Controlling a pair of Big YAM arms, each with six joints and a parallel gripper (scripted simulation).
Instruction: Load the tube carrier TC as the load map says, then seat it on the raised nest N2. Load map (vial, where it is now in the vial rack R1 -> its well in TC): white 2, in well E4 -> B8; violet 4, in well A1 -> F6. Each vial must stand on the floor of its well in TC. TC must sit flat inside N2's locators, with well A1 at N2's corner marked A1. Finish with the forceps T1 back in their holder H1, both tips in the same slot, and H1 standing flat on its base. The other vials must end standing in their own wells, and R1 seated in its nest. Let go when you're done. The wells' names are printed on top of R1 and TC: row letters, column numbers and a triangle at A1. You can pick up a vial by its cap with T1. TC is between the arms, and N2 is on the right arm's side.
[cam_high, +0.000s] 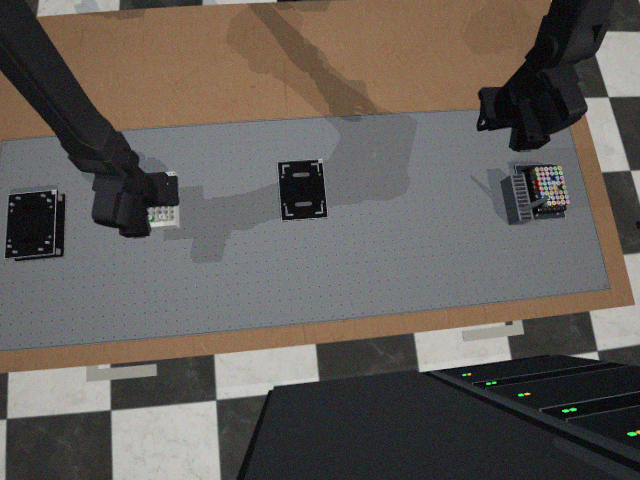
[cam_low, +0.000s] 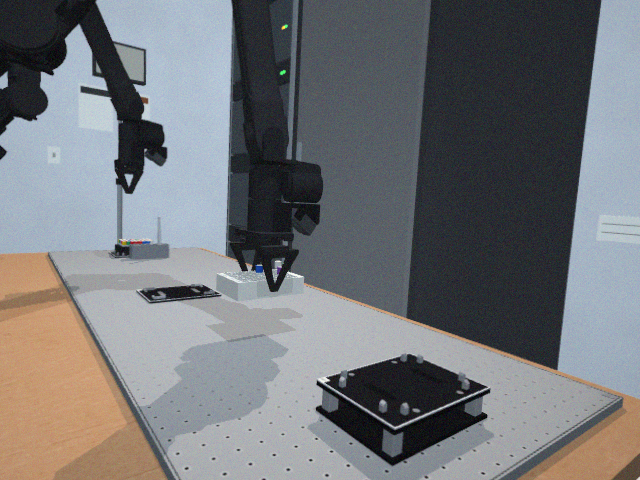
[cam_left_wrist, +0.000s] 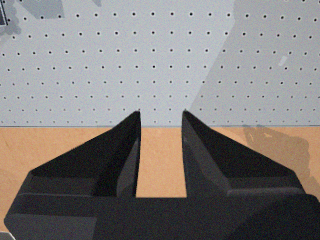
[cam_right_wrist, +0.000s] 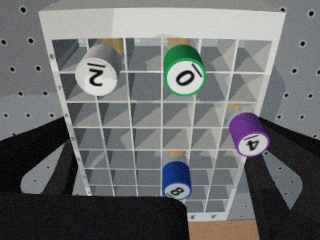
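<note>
The raised nest N2 is 1 cm ahead of my right hand, 33 cm to the right of it and 6 cm below it. Also, from my right hand: grey holder H1 (3 cm ahead, 90 cm to the left, 8 cm below); tube carrier TC (right at my right hand).
</note>
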